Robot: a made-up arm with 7 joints.
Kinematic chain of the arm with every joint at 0, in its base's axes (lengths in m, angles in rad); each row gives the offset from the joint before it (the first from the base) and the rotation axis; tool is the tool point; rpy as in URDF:
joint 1: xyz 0 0 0.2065 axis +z
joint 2: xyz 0 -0.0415 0.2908 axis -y
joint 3: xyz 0 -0.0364 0.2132 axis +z
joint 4: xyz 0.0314 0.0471 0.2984 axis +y
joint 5: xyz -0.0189 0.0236 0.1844 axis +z
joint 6: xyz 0 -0.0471 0.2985 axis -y
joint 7: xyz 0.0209 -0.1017 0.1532 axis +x
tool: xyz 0 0 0 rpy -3.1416 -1.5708 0
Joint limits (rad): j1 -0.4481..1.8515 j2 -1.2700..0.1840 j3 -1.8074..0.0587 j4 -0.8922..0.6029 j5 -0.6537..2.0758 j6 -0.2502..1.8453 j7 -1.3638..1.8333
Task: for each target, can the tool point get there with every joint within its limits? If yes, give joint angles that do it. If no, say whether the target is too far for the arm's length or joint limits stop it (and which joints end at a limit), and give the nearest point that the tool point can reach.
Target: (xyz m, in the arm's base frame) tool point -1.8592 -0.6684 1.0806
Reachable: no: too far | nearest point -0.6557 -0.2357 1.1655 | short by 1.282 m
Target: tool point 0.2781 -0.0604 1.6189
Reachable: yes | joints 0.1829 -0.2634 -1.5457 -0.1364 0.9878 0.3561 -1.0656
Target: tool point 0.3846 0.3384 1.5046
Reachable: yes | joints 0.7959 -0.6291 -0.6507 -0.2191 -0.0241 0.3977 -0.8159
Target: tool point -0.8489 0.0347 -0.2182
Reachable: no: joint limits stop it (at a limit: joint 1, joint 2, joint 3, joint 4, joint 5) | nearest point -0.5607 0.5235 0.5324 | short by 0.941 m
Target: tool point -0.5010 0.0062 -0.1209
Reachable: no: joint limits stop it (at a limit: joint 1, joint 2, joint 3, joint 4, joint 5, joint 6) | nearest point -0.5337 0.5118 0.5332 | short by 0.827 m
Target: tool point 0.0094 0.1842 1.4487
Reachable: yes | joints 0.5755 -0.3148 -1.3524 -0.4950 0.6133 1.4949 -0.6653
